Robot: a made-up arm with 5 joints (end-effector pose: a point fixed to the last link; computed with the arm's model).
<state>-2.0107 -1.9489 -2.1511 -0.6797 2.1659</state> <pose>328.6 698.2 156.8 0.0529 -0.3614 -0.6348 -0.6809</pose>
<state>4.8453 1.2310 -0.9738 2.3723 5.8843</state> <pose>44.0 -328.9 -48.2 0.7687 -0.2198 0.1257 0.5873</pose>
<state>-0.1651 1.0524 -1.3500 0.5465 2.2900</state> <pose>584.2 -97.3 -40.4 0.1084 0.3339 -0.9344 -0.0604</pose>
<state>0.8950 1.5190 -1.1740 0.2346 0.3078</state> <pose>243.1 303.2 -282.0 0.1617 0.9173 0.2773 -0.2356</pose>
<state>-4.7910 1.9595 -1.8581 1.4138 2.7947</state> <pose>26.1 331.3 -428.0 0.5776 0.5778 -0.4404 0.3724</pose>
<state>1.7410 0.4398 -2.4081 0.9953 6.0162</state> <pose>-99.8 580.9 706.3 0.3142 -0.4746 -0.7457 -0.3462</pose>
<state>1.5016 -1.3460 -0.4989 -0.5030 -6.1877</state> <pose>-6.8 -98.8 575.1 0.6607 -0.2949 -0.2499 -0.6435</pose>
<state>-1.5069 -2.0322 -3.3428 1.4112 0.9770</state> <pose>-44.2 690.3 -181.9 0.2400 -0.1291 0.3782 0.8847</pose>
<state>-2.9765 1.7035 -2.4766 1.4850 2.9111</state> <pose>-656.4 -109.4 -215.9 0.0114 0.9190 0.1842 0.3483</pose>
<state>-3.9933 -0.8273 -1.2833 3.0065 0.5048</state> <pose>28.4 -32.4 651.2 0.4266 0.5655 0.7018 -0.0747</pose>
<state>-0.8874 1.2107 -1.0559 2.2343 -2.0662</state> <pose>225.8 -277.3 -58.3 0.9259 -0.3054 -0.2042 0.0873</pose>
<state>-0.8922 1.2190 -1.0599 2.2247 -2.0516</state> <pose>223.9 -277.7 -62.3 0.9245 -0.3095 -0.2026 0.0917</pose>
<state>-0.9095 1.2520 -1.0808 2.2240 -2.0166</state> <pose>218.1 -280.3 -75.4 0.9258 -0.3101 -0.1917 0.1001</pose>
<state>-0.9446 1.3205 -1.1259 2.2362 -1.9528</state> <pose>205.8 -284.5 -101.7 0.9305 -0.3047 -0.1681 0.1142</pose>
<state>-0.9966 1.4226 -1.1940 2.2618 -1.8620</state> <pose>185.7 -287.1 -140.3 0.9380 -0.2904 -0.1341 0.1336</pose>
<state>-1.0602 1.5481 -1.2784 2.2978 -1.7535</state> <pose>159.0 -283.9 -186.8 0.9462 -0.2663 -0.0962 0.1565</pose>
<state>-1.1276 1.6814 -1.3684 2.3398 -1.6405</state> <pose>129.2 -272.3 -234.3 0.9534 -0.2341 -0.0614 0.1801</pose>
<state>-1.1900 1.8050 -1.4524 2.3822 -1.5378</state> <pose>101.7 -253.9 -275.9 0.9585 -0.1990 -0.0350 0.2012</pose>
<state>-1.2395 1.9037 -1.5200 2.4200 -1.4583</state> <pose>80.6 -234.3 -306.9 0.9616 -0.1671 -0.0184 0.2169</pose>
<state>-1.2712 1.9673 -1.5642 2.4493 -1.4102</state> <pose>67.8 -219.6 -325.5 0.9635 -0.1437 -0.0100 0.2257</pose>
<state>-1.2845 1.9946 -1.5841 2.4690 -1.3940</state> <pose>62.8 -213.2 -332.9 0.9650 -0.1305 -0.0072 0.2275</pose>
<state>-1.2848 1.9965 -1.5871 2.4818 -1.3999</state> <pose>62.8 -213.7 -332.8 0.9664 -0.1247 -0.0072 0.2247</pose>
